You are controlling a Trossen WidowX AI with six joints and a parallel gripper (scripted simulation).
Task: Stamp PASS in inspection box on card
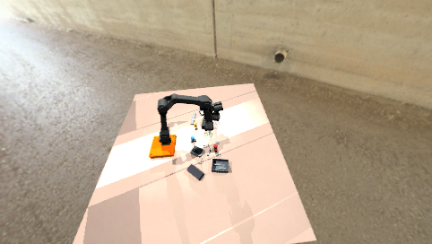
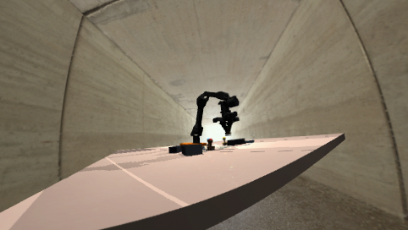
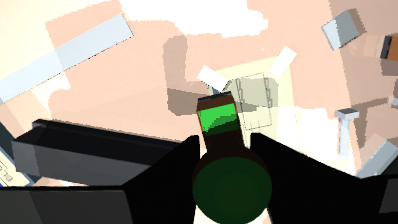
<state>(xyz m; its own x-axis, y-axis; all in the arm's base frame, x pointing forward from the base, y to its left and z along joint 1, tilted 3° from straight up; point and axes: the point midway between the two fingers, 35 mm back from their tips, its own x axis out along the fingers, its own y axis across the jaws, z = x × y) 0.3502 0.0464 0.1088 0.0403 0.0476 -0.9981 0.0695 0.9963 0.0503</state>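
My gripper tip is 4 cm short of the grey-blue strip, 14 cm to the right of it and 9 cm above it. From my gripper tip the other things lie so: blue-topped stamp: 14 cm behind, 6 cm to the right, 7 cm below; card: 3 cm behind, 3 cm to the right, 9 cm below; green-knobbed pass stamp: right at my gripper tip.
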